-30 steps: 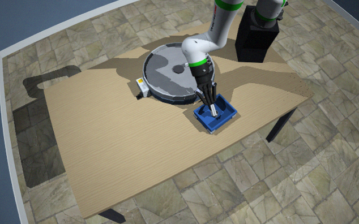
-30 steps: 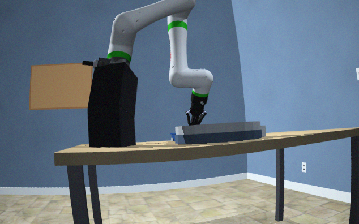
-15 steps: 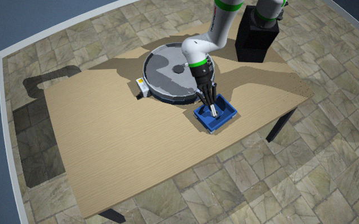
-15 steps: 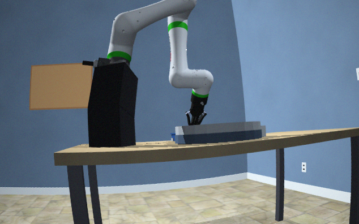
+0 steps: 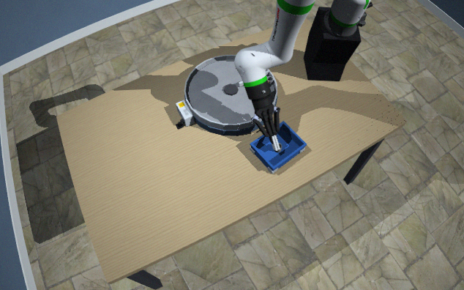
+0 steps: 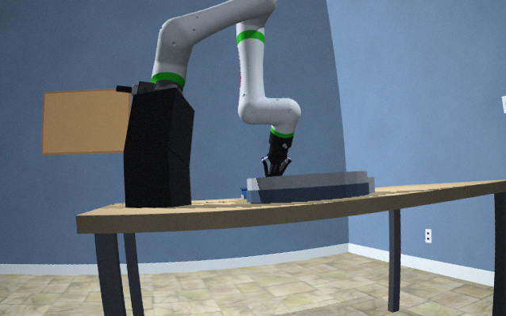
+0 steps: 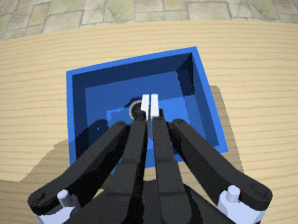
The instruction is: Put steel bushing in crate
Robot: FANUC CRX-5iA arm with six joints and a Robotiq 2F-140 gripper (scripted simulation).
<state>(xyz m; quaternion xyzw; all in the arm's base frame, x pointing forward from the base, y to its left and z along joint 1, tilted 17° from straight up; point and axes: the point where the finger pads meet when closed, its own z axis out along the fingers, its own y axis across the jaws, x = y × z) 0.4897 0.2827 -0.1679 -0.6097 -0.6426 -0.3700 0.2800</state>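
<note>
The blue crate is 30 mm below my hand, 10 mm to the left of it and 10 mm behind it. From my hand the other things lie so: round grey turning table (330 mm to the right, 30 mm ahead, 10 mm below).
</note>
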